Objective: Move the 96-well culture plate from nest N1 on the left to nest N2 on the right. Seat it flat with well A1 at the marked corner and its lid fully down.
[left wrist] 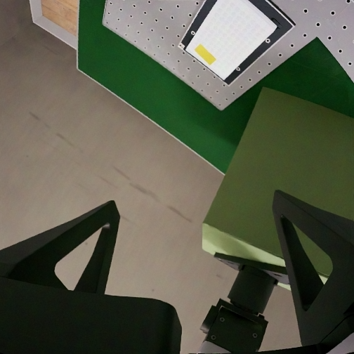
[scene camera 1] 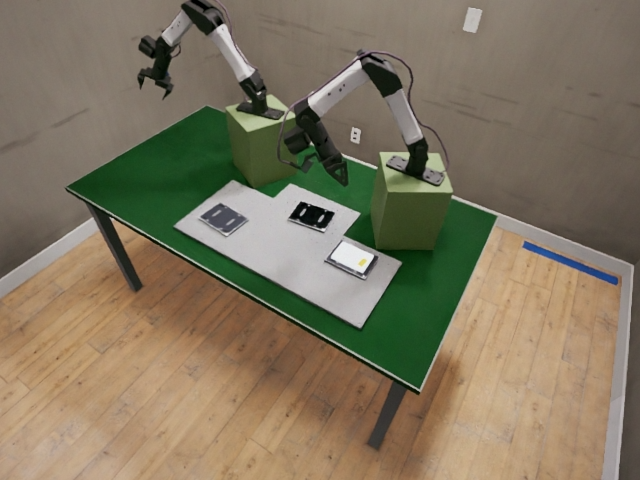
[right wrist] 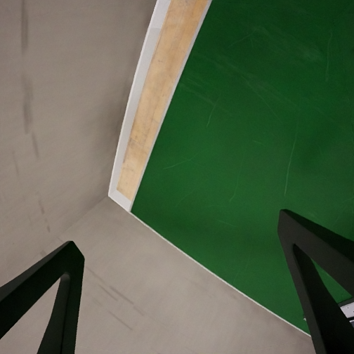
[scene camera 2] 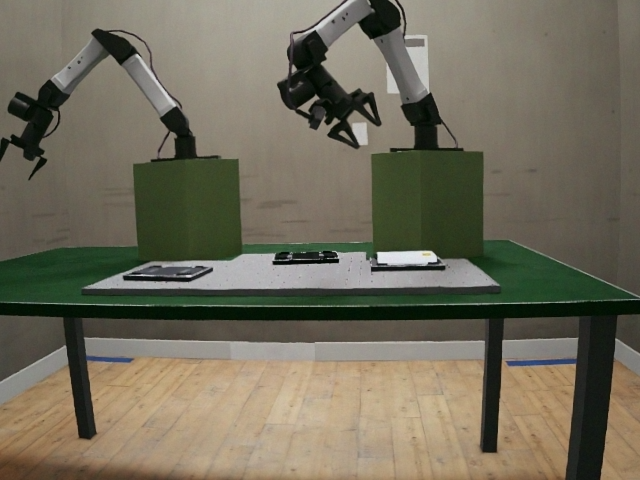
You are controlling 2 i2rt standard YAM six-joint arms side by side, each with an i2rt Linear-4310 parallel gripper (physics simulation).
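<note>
The white 96-well culture plate (scene camera 1: pixel 351 256) (scene camera 2: pixel 405 257) (left wrist: pixel 232 37) lies in a dark nest (scene camera 1: pixel 341 268) (scene camera 2: pixel 408 267) (left wrist: pixel 273 39) at the right of both scene views. It has a yellow patch near one corner. Its well A1 and the fit of its lid are too small to tell. An empty grey nest (scene camera 1: pixel 224 218) (scene camera 2: pixel 168 272) is at the left of the board. The nest labels cannot be read. My left gripper (scene camera 1: pixel 343 178) (scene camera 2: pixel 369 136) (left wrist: pixel 192 204) is open and empty, high above the table. My right gripper (scene camera 1: pixel 153 92) (scene camera 2: pixel 15 169) (right wrist: pixel 173 238) is open and empty, high at the far left.
A black nest (scene camera 1: pixel 312 215) (scene camera 2: pixel 305 256) without a plate sits between the other two. All three nests are on a grey perforated board (scene camera 1: pixel 279 253) (scene camera 2: pixel 289 284) (left wrist: pixel 145 37) on the green table (scene camera 1: pixel 139 160) (right wrist: pixel 240 125). Two green pedestals (scene camera 1: pixel 410 217) (scene camera 1: pixel 261 149) carry the arms behind the board.
</note>
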